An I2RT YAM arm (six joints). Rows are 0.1 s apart.
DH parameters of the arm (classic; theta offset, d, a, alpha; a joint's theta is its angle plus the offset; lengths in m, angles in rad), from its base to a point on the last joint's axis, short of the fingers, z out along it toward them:
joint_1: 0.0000 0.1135 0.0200 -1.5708
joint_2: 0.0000 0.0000 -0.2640 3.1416
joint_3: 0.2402 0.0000 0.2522 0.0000
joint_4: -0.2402 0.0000 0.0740 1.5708
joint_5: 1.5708 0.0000 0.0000 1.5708
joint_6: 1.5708 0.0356 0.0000 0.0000
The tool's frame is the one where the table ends.
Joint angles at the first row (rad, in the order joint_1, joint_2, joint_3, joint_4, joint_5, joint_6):
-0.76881 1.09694 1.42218 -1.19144 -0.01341 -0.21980
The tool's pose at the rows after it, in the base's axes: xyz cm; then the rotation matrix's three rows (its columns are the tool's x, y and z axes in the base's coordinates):
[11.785, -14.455, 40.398], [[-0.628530, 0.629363, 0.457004], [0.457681, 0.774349, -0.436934], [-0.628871, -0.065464, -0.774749]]
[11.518, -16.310, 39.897], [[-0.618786, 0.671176, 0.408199], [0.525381, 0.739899, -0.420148], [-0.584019, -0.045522, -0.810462]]
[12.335, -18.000, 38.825], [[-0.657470, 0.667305, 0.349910], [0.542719, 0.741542, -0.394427], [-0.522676, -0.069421, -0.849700]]
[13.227, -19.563, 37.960], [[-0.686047, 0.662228, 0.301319], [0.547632, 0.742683, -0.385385], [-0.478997, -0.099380, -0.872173]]
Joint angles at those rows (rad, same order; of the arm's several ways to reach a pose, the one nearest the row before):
-0.90373 1.12513 1.46112 -1.22717 -0.08884 -0.21310
-0.97403 1.18310 1.48538 -1.25445 -0.10172 -0.21948
-0.98173 1.25319 1.49649 -1.26291 -0.07187 -0.24832
-0.98176 1.31765 1.51187 -1.25504 -0.03645 -0.26964

